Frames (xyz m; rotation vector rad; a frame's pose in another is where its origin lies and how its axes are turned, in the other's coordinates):
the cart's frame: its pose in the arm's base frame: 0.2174 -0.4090 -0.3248 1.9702 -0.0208 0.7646
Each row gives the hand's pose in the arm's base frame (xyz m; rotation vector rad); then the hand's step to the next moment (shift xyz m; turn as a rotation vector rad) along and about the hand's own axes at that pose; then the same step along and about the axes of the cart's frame.
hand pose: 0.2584 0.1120 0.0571 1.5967 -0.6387 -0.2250
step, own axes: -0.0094 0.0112 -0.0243 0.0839 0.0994 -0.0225
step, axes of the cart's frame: 0.0151 -0.0040 -0.0237 0.0970 0.0890 0.0098
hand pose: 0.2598 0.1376 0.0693 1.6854 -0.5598 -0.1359
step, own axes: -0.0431 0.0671 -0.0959 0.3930 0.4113 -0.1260
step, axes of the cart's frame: 0.0525 0.0138 -0.1123 0.4554 0.3594 0.0542
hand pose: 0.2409 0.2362 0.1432 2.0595 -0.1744 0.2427
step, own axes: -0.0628 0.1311 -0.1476 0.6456 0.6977 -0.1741
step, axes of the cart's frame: 0.0219 0.1296 -0.1602 0.7367 0.6140 0.1189
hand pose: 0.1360 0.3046 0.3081 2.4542 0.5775 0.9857
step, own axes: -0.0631 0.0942 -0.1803 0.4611 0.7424 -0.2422
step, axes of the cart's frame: -0.0717 0.1902 -0.0638 0.5566 0.7018 0.1419
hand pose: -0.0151 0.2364 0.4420 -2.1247 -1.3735 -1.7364
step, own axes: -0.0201 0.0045 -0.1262 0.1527 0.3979 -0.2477
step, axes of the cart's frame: -0.0818 0.0975 0.0124 0.1768 0.4380 0.1411
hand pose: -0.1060 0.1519 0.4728 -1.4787 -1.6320 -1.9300
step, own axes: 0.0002 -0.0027 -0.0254 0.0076 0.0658 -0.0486
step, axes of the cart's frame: -0.0177 0.0166 0.0078 0.0219 0.0680 0.0406
